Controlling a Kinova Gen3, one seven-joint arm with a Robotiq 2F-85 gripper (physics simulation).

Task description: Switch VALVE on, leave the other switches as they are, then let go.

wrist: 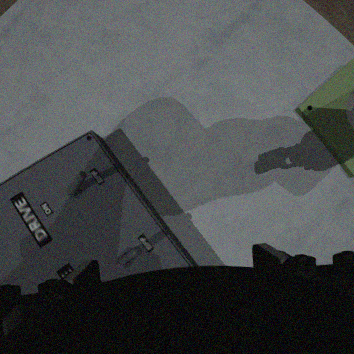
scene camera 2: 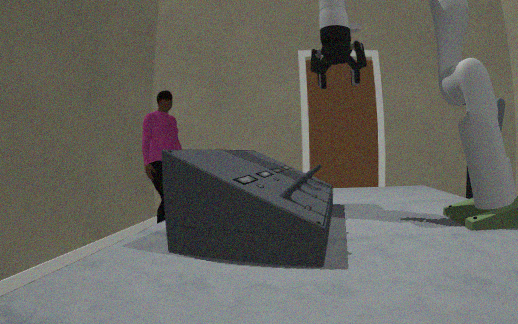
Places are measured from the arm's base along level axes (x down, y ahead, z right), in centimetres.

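Pixels of known places: gripper, fingertip midpoint: [scene camera 2: 338, 87]; arm's base, link origin: [scene camera 2: 493, 202].
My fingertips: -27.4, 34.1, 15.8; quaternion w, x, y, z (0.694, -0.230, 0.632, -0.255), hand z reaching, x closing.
For each thing: its top centre in the pictures, then the offset to it from my fingertips, as dx, dy, dz. "pt": a spot on its surface instead. Level surfaces: height alone.
- long lever, top centre: [scene camera 2: 295, 173] +18.7, +14.1, -18.9
- DRIVE plate, surface spot: [wrist: 31, 220] pt +19.7, +11.0, +17.6
- tag, surface spot: [wrist: 46, 208] pt +20.7, +8.7, +17.1
- table, surface height: dx +31.7
The dark grey sloped console [scene camera 2: 240, 220] [wrist: 75, 240] stands on the table. A long lever [scene camera 2: 302, 183] sticks up from its face in the scene view. In the wrist view a DRIVE plate [wrist: 31, 220] shows, with a small ON tag [wrist: 46, 208] beside it. Two dark levers [wrist: 79, 184] [wrist: 130, 255] show on the face, each near a small tag. A VALVE plate cannot be read in either view; the gripper body hides part of the console. My gripper [scene camera 2: 339, 82] [wrist: 176, 270] is open and empty, pointing down high above the console, apart from it.
The arm's green base [scene camera 2: 492, 215] [wrist: 325, 95] stands on the table [scene camera 2: 240, 295] to the right of the console. A person in a pink top [scene camera 2: 161, 137] is behind the console at the left. A brown door [scene camera 2: 342, 130] is in the back wall.
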